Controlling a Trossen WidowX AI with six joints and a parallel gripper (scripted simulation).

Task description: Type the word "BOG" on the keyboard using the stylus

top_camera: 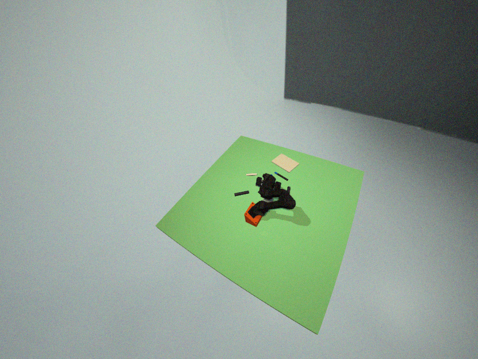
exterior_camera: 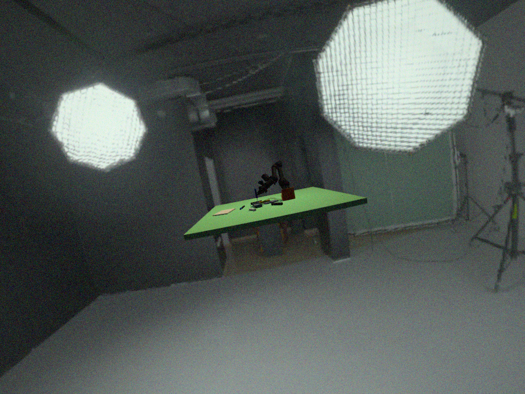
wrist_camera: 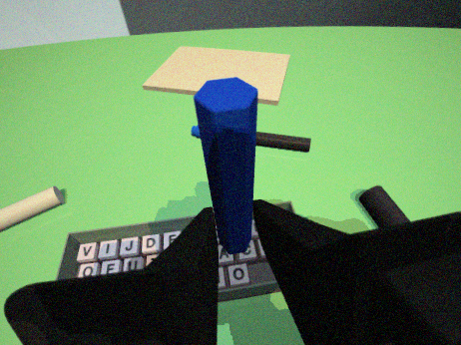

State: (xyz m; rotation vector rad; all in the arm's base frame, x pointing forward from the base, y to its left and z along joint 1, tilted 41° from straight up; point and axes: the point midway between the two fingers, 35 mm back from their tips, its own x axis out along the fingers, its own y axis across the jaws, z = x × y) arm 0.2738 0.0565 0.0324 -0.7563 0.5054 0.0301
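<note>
Now: the G key 3 cm ahead of my gripper tip, 2 cm to the left of it and 9 cm below it. The rest, counted from my gripper tip: yellow pen (4 cm behind, 11 cm to the right, 9 cm below); blue stylus (2 cm below); O key (9 cm below).
</note>
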